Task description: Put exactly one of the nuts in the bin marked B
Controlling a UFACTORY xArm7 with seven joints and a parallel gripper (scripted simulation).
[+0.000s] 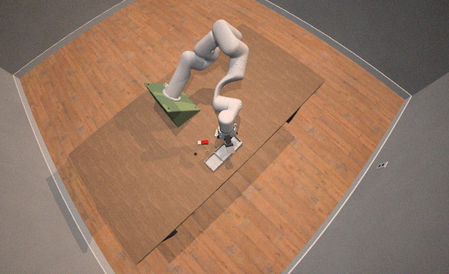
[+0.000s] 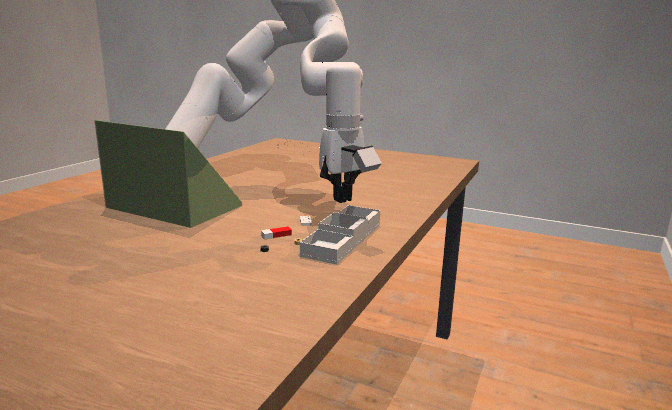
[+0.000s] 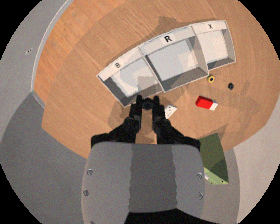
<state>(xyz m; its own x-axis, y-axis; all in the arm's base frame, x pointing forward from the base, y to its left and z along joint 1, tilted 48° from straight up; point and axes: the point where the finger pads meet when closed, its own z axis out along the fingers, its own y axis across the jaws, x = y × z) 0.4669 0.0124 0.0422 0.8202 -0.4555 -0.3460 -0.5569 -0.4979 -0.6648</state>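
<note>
My hand is 10 cm past the white die and 8 cm above it. Also, from my hand: yellow nut (5 cm behind, 13 cm to the right, 8 cm below).
</note>
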